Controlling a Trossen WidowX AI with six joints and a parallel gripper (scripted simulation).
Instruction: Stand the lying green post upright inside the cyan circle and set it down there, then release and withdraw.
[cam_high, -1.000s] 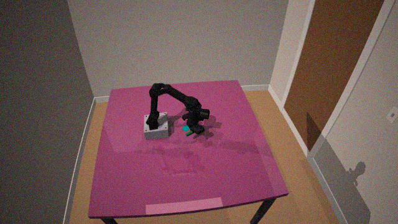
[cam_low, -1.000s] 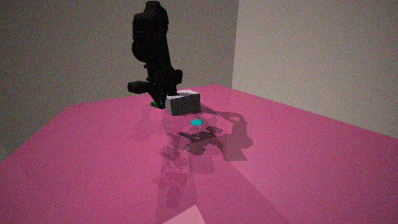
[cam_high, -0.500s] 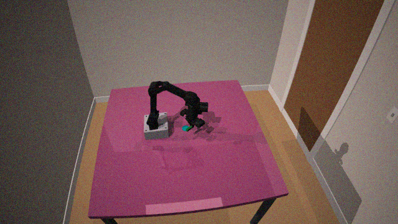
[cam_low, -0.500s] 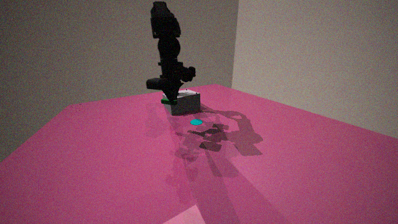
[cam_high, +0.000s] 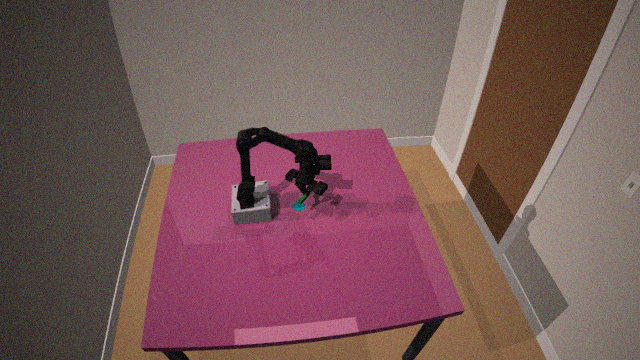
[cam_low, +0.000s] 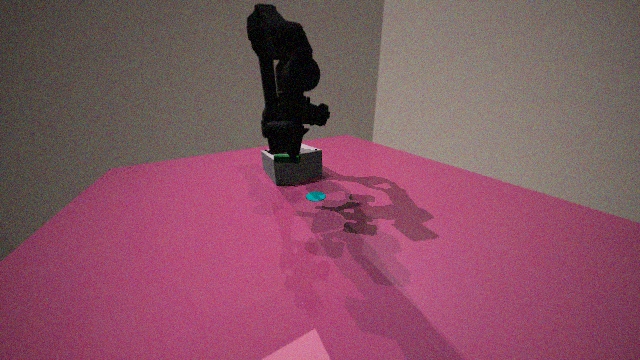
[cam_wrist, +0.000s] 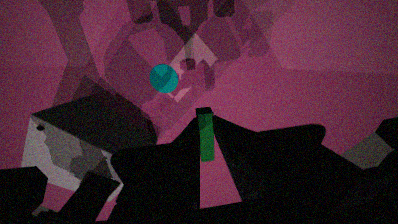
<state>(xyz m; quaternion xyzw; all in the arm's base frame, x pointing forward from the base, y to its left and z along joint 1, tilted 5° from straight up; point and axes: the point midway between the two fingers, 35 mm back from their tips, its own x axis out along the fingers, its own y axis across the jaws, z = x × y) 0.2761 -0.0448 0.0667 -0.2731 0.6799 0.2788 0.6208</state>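
My gripper tip is now 2 cm past the cyan circle, 7 cm to the right of it and 14 cm above it. Also, from my gripper tip: green post 1 cm behind, 2 cm to the right.
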